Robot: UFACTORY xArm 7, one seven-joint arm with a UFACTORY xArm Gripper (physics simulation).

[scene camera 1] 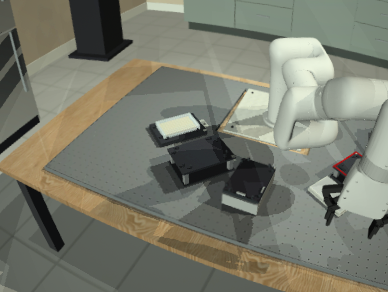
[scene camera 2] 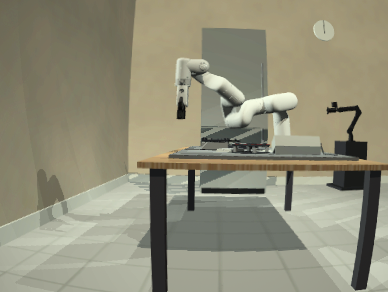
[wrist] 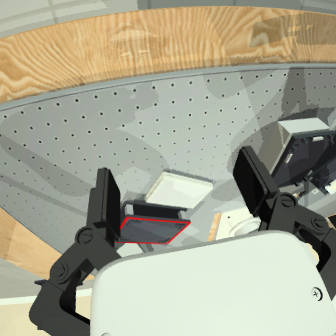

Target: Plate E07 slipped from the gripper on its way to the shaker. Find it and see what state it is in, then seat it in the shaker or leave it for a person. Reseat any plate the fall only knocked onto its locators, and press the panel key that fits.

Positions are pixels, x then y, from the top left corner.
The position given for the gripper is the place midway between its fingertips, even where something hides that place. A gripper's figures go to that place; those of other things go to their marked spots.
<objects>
The gripper [scene camera 1: 348, 227]: 75 cm from the lens. A dark station [scene camera 1: 246, 189]: 91 cm from the lens.
</objects>
